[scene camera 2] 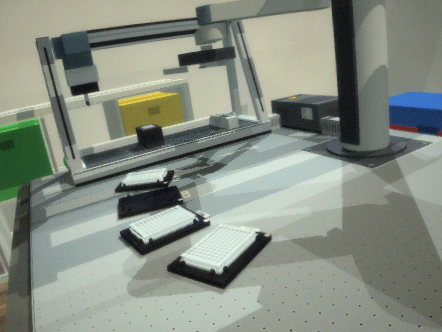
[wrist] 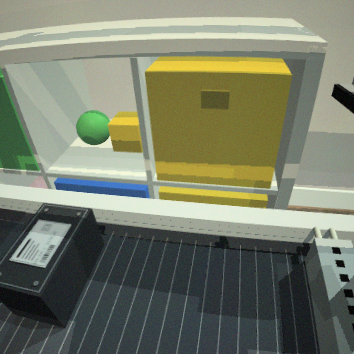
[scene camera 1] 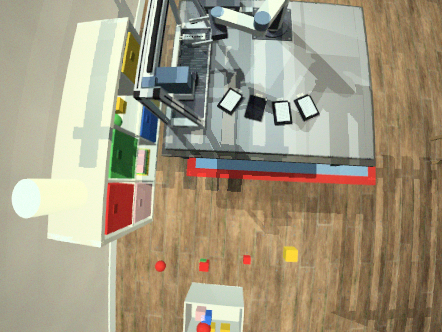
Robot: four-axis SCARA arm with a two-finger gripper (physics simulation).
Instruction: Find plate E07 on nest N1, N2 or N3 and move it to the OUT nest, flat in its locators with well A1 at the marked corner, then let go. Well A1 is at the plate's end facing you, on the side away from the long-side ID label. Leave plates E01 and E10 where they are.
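Frame: origin at the arm's base, x down, y right, z back, level; centimetres.
Seen in the pictures: gripper, fingertip midpoint: [wrist: 154,73] [scene camera 1: 190,32]; arm's base, link origin: [scene camera 2: 365,150] [scene camera 1: 271,24].
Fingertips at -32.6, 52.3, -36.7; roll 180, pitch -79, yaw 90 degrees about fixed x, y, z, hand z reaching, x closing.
Pixels of each thing's top centre, then the offset from my fingertips to it, as dx, dy, dz. "spot": a spot on its surface instead. Level surfaces: height alone.
- row, surface spot: [scene camera 2: 162,223] [scene camera 1: 284,112] spot: +29.0, -60.3, -35.5
- right end, surface spot: [scene camera 2: 220,247] [scene camera 1: 309,107] spot: +28.8, -77.7, -30.8
- bare black nest, top centre: [scene camera 2: 148,195] [scene camera 1: 255,106] +29.2, -41.0, -32.6
- dark slotted deck, surface height: dx +26.5
- black labelled box, surface spot: [wrist: 42,250] spot: +19.4, +4.0, -15.4
- pale block, surface spot: [wrist: 336,295] spot: +22.0, +4.7, +14.9
Three white well plates sit on black nests: one at the left [scene camera 1: 230,101] [scene camera 2: 145,177], one third along the row [scene camera 1: 282,112] [scene camera 2: 162,223], and one at the right end [scene camera 1: 306,107] [scene camera 2: 220,247]. A bare black nest [scene camera 1: 256,108] [scene camera 2: 150,201] lies second from the left. ID labels and nest names are too small to read. My gripper [scene camera 1: 196,32] [scene camera 2: 192,68] is open and empty, high beside the gantry, away from the plates. In the wrist view part of a dark finger shows at the right edge; the plates do not show there.
A gantry frame [scene camera 1: 194,121] [scene camera 2: 59,107] stands over a dark slotted deck [scene camera 1: 192,56] [wrist: 185,285]. A black labelled box [scene camera 2: 150,135] [wrist: 42,250] and a pale block [scene camera 2: 224,121] [wrist: 336,295] stand on that deck. The arm's column [scene camera 2: 372,75] stands at the table's back.
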